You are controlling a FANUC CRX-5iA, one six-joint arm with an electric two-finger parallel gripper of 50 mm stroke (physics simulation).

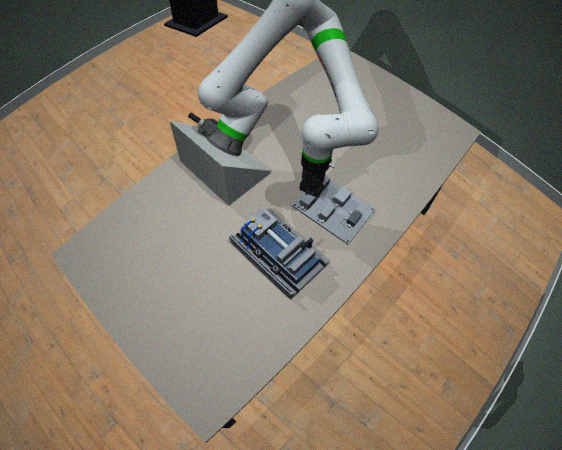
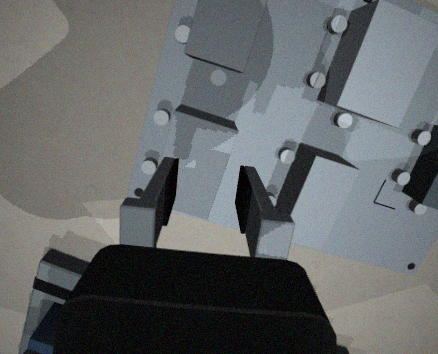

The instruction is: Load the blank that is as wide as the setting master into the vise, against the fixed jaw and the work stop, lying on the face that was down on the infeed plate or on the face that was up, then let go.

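Where they show: gripper, fingertip midpoint: (image 1: 312,195) (image 2: 207,181); arm's base, link origin: (image 1: 223,145).
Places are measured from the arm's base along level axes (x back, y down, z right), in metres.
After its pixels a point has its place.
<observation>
My gripper (image 1: 310,194) {x -0.380, y 0.055, z -0.040 m} (image 2: 207,181) {x -0.380, y 0.055, z -0.040 m} is open over the left part of the infeed plate (image 1: 345,233) {x -0.552, y 0.110, z -0.007 m} (image 2: 365,242) {x -0.522, y 0.110, z 0.001 m}. Its fingers stand apart above the two sides of a grey blank (image 1: 307,201) {x -0.376, y 0.074, z -0.019 m} (image 2: 204,160) {x -0.376, y 0.074, z -0.046 m}, and neither clearly touches it. Another blank (image 2: 225,30) {x -0.370, y 0.074, z -0.118 m} lies beyond it in shadow. A large pale blank (image 1: 342,195) {x -0.466, y 0.074, z -0.119 m} (image 2: 392,60) {x -0.464, y 0.074, z -0.128 m} and a smaller pale one (image 1: 326,213) {x -0.459, y 0.074, z -0.016 m} (image 2: 325,195) {x -0.455, y 0.074, z -0.042 m} lie to the right. The vise (image 1: 267,244) {x -0.367, y 0.058, z 0.214 m} stands beside the plate; two light jaw bars (image 1: 291,250) {x -0.452, y 0.024, z 0.200 m} (image 1: 302,259) {x -0.500, y 0.022, z 0.206 m} cross it. I cannot tell which piece is the setting master.
A dark block (image 1: 354,217) {x -0.549, y 0.085, z -0.070 m} lies near the plate's right side. Short round pins (image 2: 344,120) {x -0.462, y 0.102, z -0.088 m} stand up around the blanks. Blue hoses with yellow ends (image 1: 259,227) {x -0.323, y 0.009, z 0.198 m} rise from one vise end. A dark upright part (image 1: 308,243) {x -0.483, y 0.023, z 0.146 m} stands by the jaws. The grey arm pedestal (image 1: 202,167) {x -0.004, y 0.003, z 0.123 m} is behind.
</observation>
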